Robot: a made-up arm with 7 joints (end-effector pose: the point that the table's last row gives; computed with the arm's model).
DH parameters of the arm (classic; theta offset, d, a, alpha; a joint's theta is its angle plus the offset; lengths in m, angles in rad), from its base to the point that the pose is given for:
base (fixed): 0 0 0 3.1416
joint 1: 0 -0.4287 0 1.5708
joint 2: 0 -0.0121 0 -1.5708
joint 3: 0 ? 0 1.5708
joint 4: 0 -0.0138 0 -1.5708
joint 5: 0 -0.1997 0 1.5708
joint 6: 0 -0.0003 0 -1.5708
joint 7: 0 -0.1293 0 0
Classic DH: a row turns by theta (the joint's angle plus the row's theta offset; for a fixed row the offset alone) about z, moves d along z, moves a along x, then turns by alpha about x.
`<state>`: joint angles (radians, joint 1 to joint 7).
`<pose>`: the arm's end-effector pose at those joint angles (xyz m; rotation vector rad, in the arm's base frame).
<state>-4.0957 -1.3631 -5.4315 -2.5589 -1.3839 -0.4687 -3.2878</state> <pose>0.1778 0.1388 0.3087 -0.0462 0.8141 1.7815</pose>
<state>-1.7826 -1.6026 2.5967 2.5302 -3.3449 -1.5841 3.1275</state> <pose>0.0738 -0.2097 0.4197 2.0550 -2.0731 0.9266</pose>
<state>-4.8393 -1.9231 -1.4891 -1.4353 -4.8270 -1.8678 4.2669</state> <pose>-0.2133 0.3685 0.1545 -0.6413 -0.1203 1.1539</pose>
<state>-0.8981 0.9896 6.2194 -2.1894 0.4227 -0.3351 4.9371</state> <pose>0.0604 0.0373 0.7590 1.4834 1.6902 2.0960</pose>
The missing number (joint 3, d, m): -0.4555
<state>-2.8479 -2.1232 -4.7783 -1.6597 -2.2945 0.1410 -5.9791</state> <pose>0.2366 -0.3981 0.1929 -1.6695 -0.9212 -1.3438</pose>
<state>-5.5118 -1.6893 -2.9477 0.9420 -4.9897 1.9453 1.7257</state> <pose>-0.2602 0.4518 0.2534 -0.7776 -1.9296 0.9808</pose>
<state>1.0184 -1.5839 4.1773 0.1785 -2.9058 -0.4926 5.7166</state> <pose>-0.3097 0.6937 0.3845 0.5511 -1.5340 1.8638</pose>
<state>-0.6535 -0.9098 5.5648 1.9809 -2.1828 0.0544 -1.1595</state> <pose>-0.2021 0.0738 0.8142 0.9952 -1.8148 1.1819</pose>
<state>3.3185 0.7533 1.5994 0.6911 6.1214 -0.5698 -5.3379</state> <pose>-0.4479 0.2375 0.9865 2.5647 0.6585 0.7478</pose>
